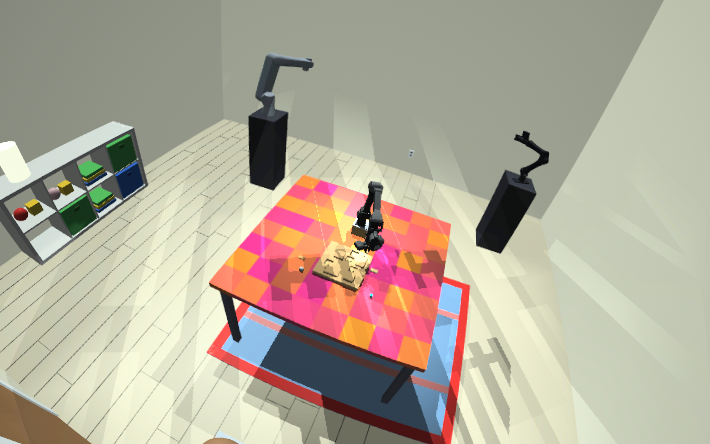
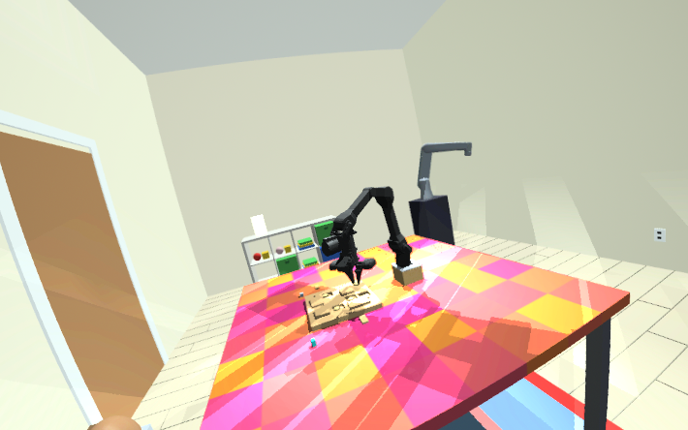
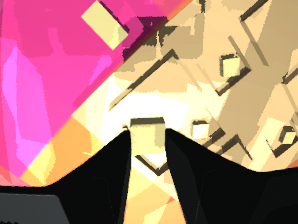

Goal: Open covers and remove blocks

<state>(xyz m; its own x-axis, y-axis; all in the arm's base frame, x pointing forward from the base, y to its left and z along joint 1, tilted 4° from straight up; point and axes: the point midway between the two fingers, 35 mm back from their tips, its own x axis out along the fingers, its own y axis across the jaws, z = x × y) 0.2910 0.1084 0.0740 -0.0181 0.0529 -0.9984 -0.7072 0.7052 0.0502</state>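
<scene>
My gripper tip is now 7 cm short of the tan wooden puzzle board, 10 cm to the left of it and 10 cm above it. Round my gripper tip: cyan block: 23 cm ahead, 11 cm to the left, 10 cm below.
</scene>
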